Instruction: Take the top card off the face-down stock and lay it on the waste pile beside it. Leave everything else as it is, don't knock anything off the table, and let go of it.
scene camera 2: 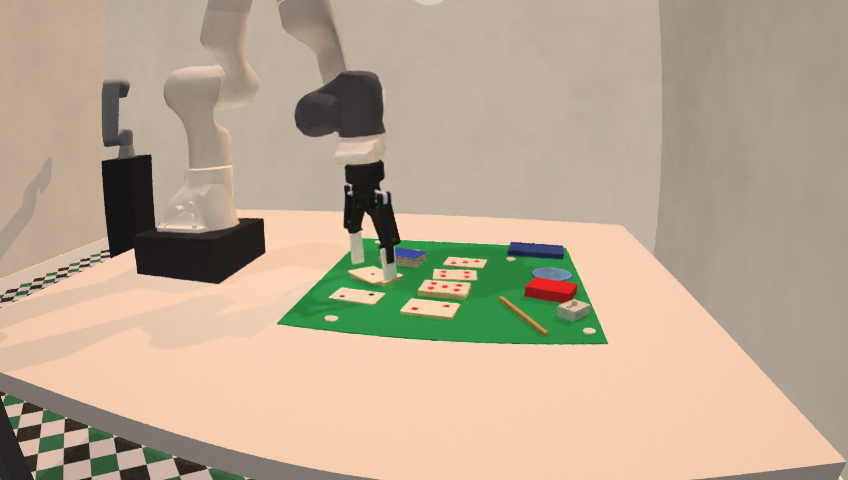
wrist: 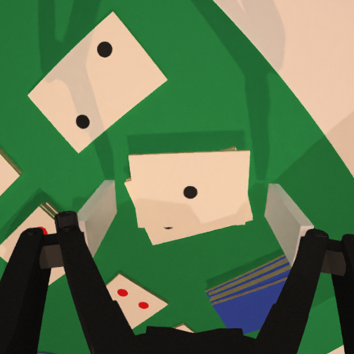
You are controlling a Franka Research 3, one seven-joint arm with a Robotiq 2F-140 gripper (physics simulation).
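Note:
The face-down stock, a blue-backed stack of cards (scene camera 2: pixel 410 255) (wrist: pixel 250 305), lies at the back left of the mat, with its layers slightly fanned. Beside it lies the waste pile (scene camera 2: pixel 367 274) (wrist: pixel 200 175), face-up pale cards stacked a little askew; the top one shows one black dot, and part of a black mark shows on a card under it. My gripper (scene camera 2: pixel 373 264) (wrist: pixel 190 198) is open, with its pale fingertips apart on either side of the waste pile and no card held between them. One fingertip hides part of the pile in the scene view.
A two-black-dot card (scene camera 2: pixel 357 296) (wrist: pixel 97 82) lies near the waste pile. Red-dotted cards (scene camera 2: pixel 444 289) lie in a column to the right. A red box (scene camera 2: pixel 550 289), blue disc (scene camera 2: pixel 551 273), dark blue box (scene camera 2: pixel 535 249), grey block (scene camera 2: pixel 573 310) and wooden stick (scene camera 2: pixel 523 315) are farther right.

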